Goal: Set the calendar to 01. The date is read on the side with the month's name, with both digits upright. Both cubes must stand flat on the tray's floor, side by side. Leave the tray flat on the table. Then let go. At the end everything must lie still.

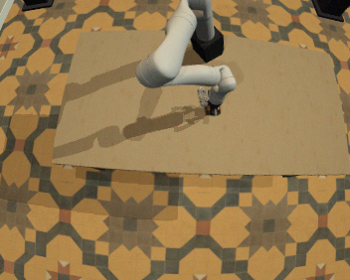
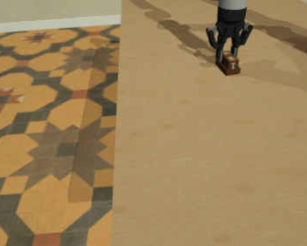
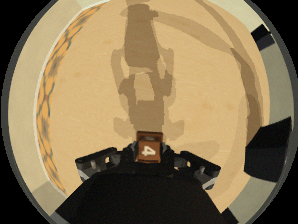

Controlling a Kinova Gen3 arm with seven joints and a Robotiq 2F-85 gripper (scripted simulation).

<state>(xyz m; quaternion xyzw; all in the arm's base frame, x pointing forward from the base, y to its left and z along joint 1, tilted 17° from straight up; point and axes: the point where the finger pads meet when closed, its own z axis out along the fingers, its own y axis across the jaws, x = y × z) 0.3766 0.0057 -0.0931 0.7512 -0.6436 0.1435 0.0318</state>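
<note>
My gripper is now 3 cm above the tray and 2 cm to the right of it.
</note>
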